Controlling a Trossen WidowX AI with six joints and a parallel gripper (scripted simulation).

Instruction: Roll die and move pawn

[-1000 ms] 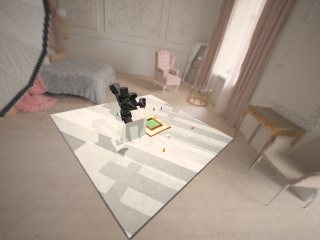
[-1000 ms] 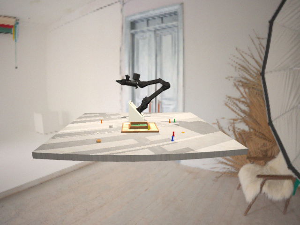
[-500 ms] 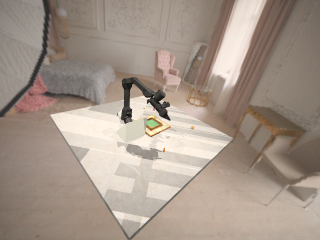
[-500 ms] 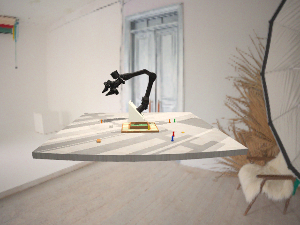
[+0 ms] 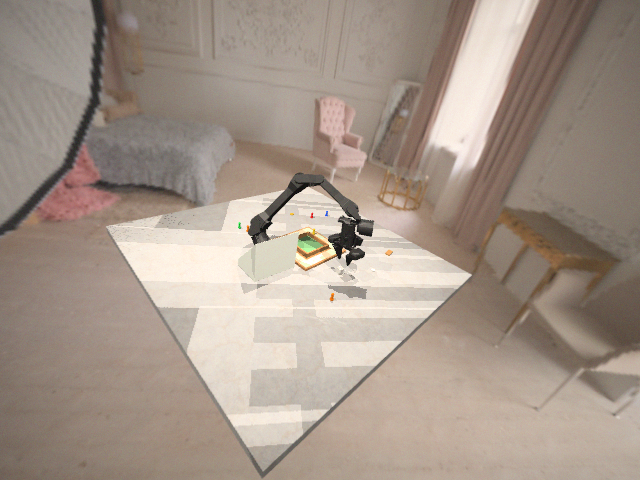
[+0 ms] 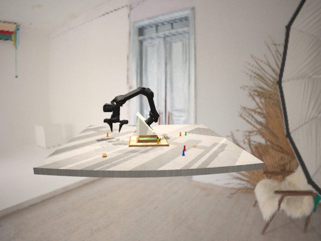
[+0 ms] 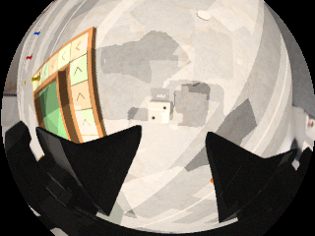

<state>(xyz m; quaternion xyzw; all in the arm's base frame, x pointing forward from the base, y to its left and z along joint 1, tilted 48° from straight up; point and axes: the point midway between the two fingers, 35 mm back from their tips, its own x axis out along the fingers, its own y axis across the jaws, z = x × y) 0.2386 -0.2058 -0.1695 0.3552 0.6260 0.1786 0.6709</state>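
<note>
The white die lies 1 cm ahead of my gripper tip, 1 cm to the left of it and 6 cm below it. From my gripper tip the other things lie so: yellow pawn (14 cm ahead, 31 cm to the left, 4 cm below); green dice tray (3 cm ahead, 25 cm to the left, 6 cm below); red pawn (29 cm ahead, 47 cm to the left, 5 cm below).
</note>
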